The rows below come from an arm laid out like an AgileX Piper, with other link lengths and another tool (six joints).
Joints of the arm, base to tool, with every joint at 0 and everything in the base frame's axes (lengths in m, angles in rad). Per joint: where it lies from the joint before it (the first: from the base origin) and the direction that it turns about. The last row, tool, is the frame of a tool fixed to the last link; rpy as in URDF.
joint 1: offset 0 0 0.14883 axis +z
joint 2: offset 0 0 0 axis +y
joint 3: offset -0.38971 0 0.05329 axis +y
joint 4: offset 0.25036 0 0.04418 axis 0.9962 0 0.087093
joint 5: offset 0 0 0 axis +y
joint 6: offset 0.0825 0 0.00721 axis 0.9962 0 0.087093
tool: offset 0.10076 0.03 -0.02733 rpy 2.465 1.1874 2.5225
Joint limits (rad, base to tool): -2.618..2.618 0..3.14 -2.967..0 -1.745..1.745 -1.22..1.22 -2.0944..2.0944
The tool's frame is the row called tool.
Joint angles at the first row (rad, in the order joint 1, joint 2, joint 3, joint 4, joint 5, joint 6):
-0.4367, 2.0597, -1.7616, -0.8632, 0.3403, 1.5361
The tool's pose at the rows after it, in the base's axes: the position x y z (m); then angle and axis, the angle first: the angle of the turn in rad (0 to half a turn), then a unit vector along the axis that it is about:
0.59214 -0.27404 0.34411 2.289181 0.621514 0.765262 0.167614
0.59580 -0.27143 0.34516 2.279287 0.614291 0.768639 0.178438
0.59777 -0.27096 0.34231 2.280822 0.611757 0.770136 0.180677
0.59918 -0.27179 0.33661 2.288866 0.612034 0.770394 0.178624
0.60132 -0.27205 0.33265 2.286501 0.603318 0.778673 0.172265
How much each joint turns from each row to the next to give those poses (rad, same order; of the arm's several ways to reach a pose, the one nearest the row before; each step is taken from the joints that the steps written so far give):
0.0000, 0.0143, 0.0001, 0.0000, -0.0235, 0.0163
0.0000, 0.0034, -0.0001, 0.0000, -0.0282, 0.0044
0.0000, 0.0058, 0.0001, -0.0001, -0.0091, 0.0001
0.0000, 0.0086, 0.0000, -0.0020, 0.0005, 0.0007
0.0000, 0.0079, -0.0001, -0.0254, -0.0121, 0.0023

